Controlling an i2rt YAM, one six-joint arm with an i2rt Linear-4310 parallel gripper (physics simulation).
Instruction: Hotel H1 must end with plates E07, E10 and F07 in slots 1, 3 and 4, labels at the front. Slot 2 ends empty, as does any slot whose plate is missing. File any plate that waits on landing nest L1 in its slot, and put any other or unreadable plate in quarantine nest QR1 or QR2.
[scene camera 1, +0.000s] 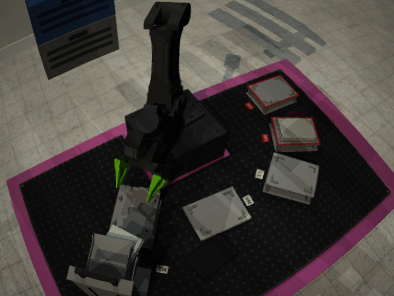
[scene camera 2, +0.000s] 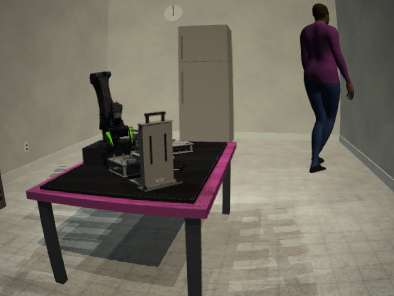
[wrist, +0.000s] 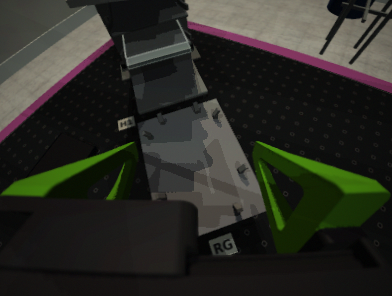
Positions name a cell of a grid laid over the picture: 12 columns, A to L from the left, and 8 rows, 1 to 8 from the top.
The gripper (scene camera 1: E6) is open, holding nothing. Further things: a grey nest (scene camera 1: G6).
